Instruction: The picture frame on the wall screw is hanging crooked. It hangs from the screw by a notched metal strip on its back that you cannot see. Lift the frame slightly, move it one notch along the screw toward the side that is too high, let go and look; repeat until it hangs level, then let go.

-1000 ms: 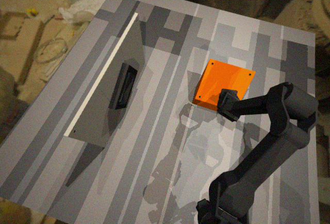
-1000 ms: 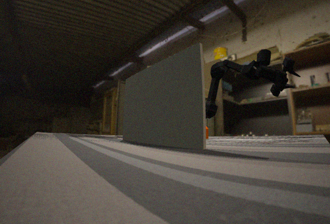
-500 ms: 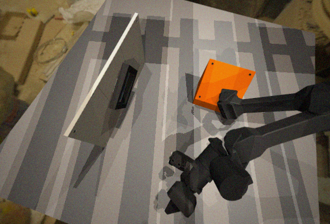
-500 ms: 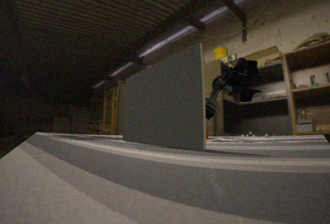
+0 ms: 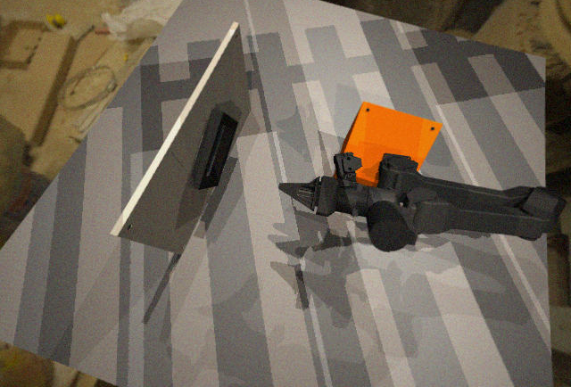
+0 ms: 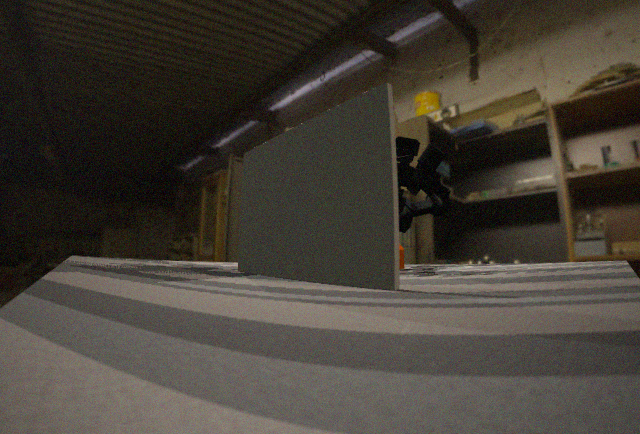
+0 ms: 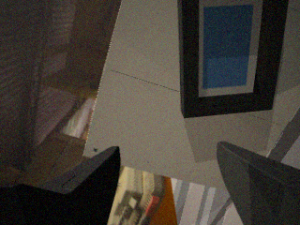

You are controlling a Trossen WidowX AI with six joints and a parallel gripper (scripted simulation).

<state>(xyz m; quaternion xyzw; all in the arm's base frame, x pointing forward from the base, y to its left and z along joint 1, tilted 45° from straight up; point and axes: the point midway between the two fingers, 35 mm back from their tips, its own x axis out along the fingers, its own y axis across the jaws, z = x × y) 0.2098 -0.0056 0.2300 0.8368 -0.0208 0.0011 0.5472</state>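
Right now the picture frame is 18 cm ahead of my gripper tip, 8 cm to the right of it and 8 cm below it. Also, from my gripper tip: grey wall panel 19 cm ahead, 9 cm below, 8 cm to the right.
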